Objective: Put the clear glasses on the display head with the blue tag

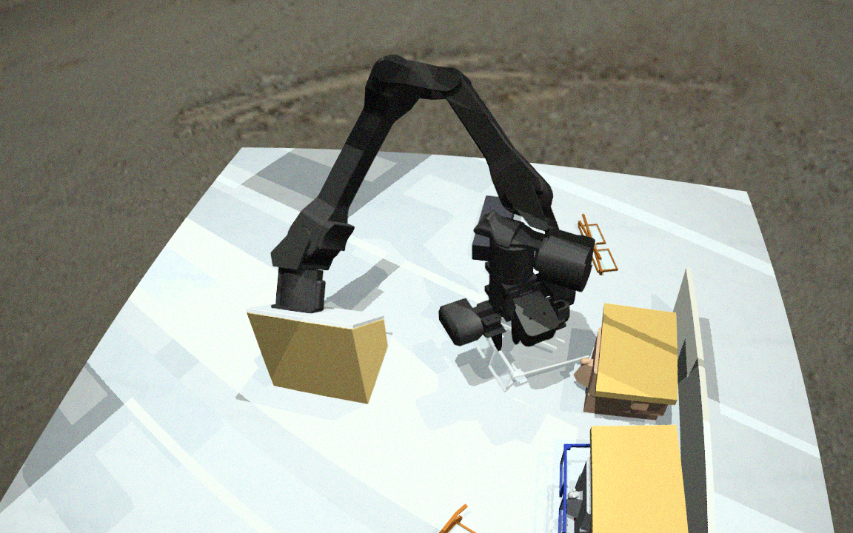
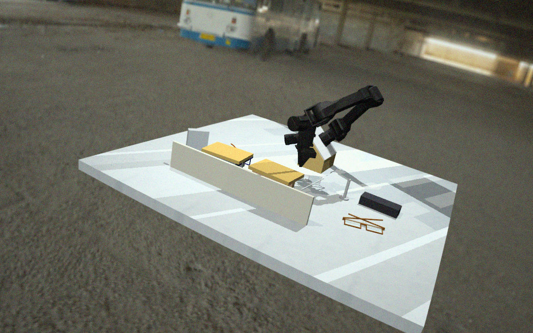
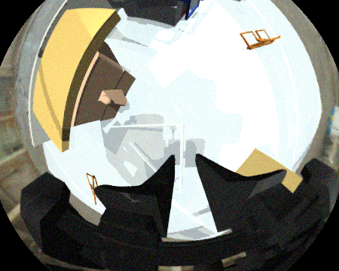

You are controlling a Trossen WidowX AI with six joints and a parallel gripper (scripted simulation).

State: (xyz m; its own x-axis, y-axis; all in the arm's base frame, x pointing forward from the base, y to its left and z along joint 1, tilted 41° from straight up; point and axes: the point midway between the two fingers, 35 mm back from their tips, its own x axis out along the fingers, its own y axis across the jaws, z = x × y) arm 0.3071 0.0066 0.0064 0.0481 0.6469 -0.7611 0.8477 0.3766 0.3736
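My gripper tip is 210 mm to the right of the post, 50 mm above it and 20 mm past it. Round my gripper tip: skin-coloured display head: 170 mm ahead, 20 mm to the right, 20 mm below; then long upright wall: 290 mm ahead, 130 mm to the right, 20 mm below; then grey display head: 240 mm to the right, 160 mm ahead, 20 mm below.
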